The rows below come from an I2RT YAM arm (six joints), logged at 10 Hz.
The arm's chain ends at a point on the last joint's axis. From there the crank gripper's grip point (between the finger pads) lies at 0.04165 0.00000 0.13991 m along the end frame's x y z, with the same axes.
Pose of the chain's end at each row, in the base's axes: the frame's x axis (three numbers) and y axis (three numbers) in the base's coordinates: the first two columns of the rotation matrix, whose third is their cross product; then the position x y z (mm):
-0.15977 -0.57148 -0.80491 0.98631 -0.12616 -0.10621 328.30 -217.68 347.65
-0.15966 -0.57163 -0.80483 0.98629 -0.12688 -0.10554 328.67 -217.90 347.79
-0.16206 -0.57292 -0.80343 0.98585 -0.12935 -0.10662 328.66 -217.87 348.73
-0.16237 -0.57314 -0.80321 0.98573 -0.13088 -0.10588 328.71 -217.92 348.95
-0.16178 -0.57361 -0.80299 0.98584 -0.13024 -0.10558 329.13 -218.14 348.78
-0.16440 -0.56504 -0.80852 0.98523 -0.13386 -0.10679 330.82 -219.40 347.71
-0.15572 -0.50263 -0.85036 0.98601 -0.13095 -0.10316 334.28 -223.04 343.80
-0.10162 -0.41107 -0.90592 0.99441 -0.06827 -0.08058 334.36 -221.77 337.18
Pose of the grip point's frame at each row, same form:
-0.15977 -0.57148 -0.80491 0.98631 -0.12616 -0.10621 315.93 -354.93 395.81
-0.15966 -0.57163 -0.80483 0.98629 -0.12688 -0.10554 316.17 -355.13 395.98
-0.16206 -0.57292 -0.80343 0.98585 -0.12935 -0.10662 315.92 -354.97 397.22
-0.16237 -0.57314 -0.80321 0.98573 -0.13088 -0.10588 315.73 -354.97 397.51
-0.16178 -0.57361 -0.80299 0.98584 -0.13024 -0.10558 316.23 -355.18 397.40
-0.16440 -0.56504 -0.80852 0.98523 -0.13386 -0.10679 317.27 -356.84 395.00
-0.15572 -0.50263 -0.85036 0.98601 -0.13095 -0.10316 319.47 -363.53 380.57
-0.10162 -0.41107 -0.90592 0.99441 -0.06827 -0.08058 326.11 -366.08 357.61

